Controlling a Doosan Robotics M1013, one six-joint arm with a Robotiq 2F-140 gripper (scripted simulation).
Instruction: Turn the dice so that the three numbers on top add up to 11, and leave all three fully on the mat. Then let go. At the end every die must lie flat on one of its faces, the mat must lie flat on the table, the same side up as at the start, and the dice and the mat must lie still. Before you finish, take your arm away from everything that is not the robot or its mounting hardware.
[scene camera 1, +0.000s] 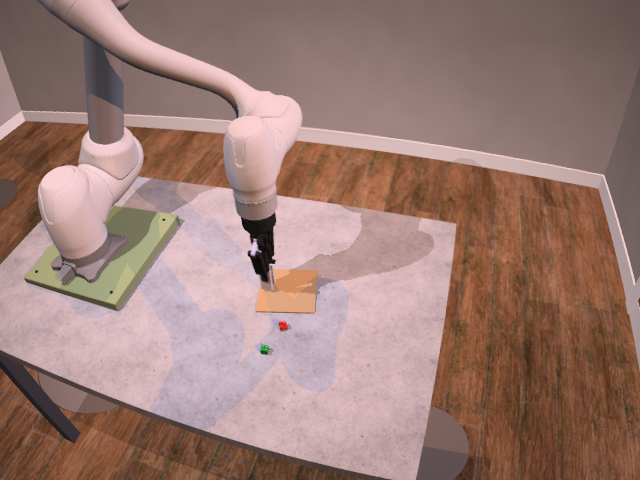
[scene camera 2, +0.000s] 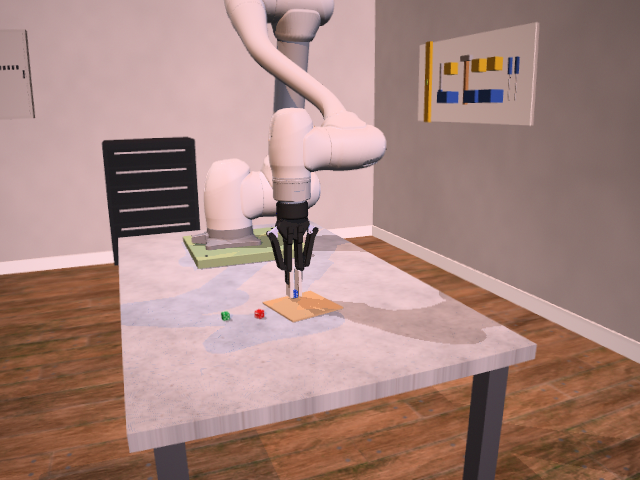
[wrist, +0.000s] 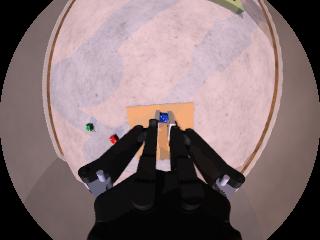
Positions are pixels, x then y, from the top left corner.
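Scene:
My gripper (scene camera 1: 268, 285) is 121 cm from the lens, and there's a mat (scene camera 1: 294, 291) that's 120 cm from the lens.

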